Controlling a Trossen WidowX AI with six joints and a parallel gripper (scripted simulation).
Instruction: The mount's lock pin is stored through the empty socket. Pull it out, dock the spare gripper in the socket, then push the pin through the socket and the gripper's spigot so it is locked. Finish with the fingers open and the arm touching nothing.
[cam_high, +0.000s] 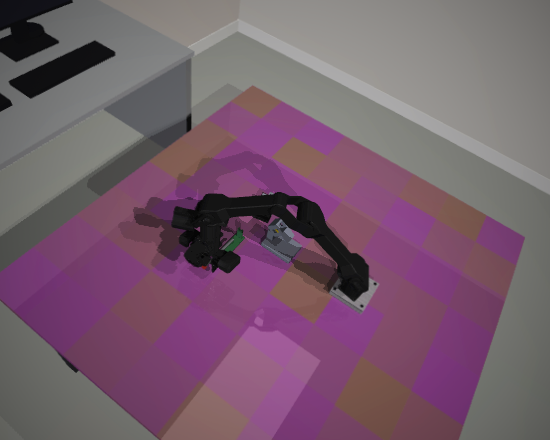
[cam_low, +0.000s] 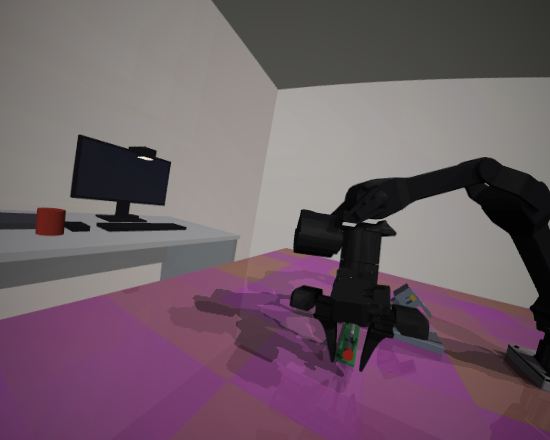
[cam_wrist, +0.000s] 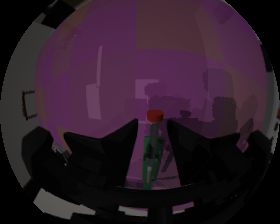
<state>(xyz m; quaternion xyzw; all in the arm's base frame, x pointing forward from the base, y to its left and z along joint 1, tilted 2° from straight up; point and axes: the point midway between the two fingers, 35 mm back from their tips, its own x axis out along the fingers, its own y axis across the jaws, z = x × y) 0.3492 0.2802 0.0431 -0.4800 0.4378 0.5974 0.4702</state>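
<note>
The green cradle is 2 cm ahead of my gripper tip and 10 cm to the right of it. The rest, counted from my gripper tip: spare gripper (6 cm ahead, 31 cm to the right); then grey mount (7 cm behind, 24 cm to the right, 3 cm above).
</note>
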